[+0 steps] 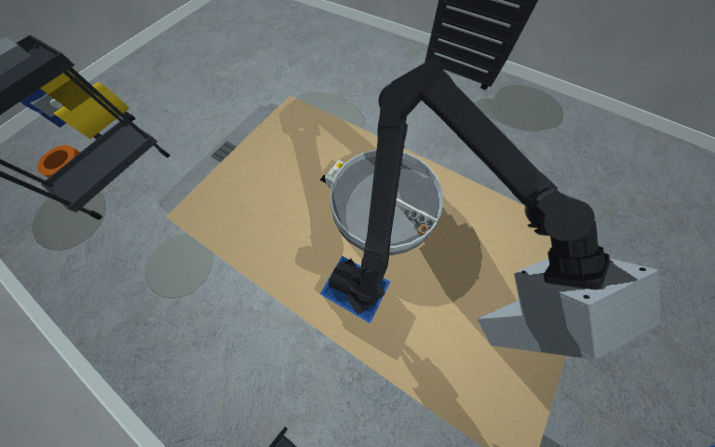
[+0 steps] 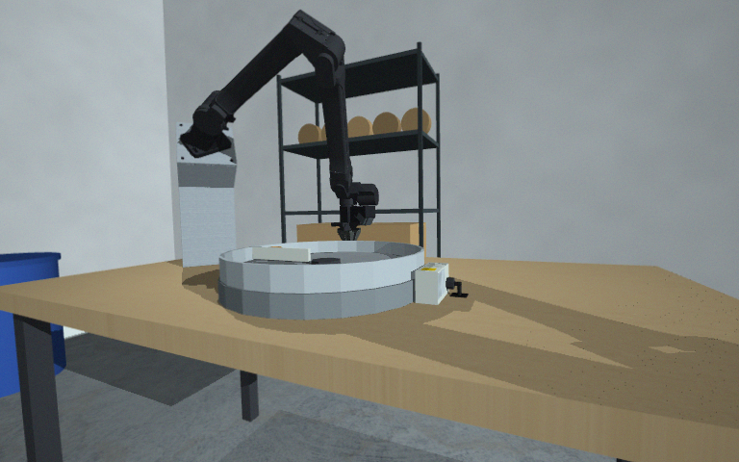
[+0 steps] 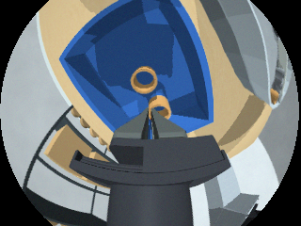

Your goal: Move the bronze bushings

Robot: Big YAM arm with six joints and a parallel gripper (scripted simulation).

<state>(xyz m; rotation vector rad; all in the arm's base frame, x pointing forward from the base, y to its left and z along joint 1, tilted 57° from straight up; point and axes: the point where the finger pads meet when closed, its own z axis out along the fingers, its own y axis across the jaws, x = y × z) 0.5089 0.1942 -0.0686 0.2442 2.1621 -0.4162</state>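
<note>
Right now the blue crate is 40 mm ahead of my hand, 10 mm to the right of it and 10 mm below it. Also, from my hand: grey turntable (90 mm ahead, 370 mm to the right, 10 mm above).
</note>
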